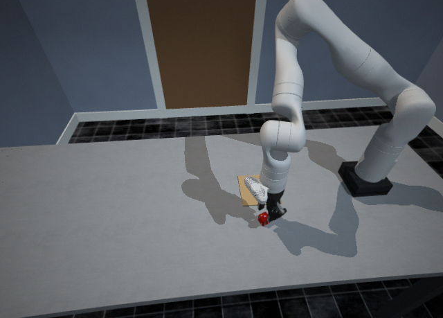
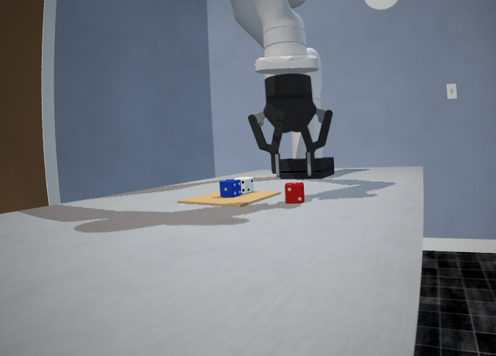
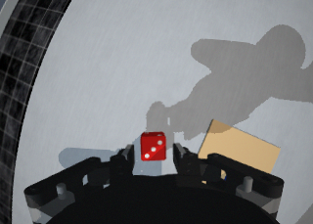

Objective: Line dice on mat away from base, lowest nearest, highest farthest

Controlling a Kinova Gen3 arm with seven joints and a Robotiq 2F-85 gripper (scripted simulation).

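My hand is 40 mm above the red die. The rest, counted from my hand: white die 50 mm behind, 140 mm to the right, 40 mm below; then tan mat 140 mm to the right, 60 mm below; then blue die 140 mm to the right, 40 mm below.
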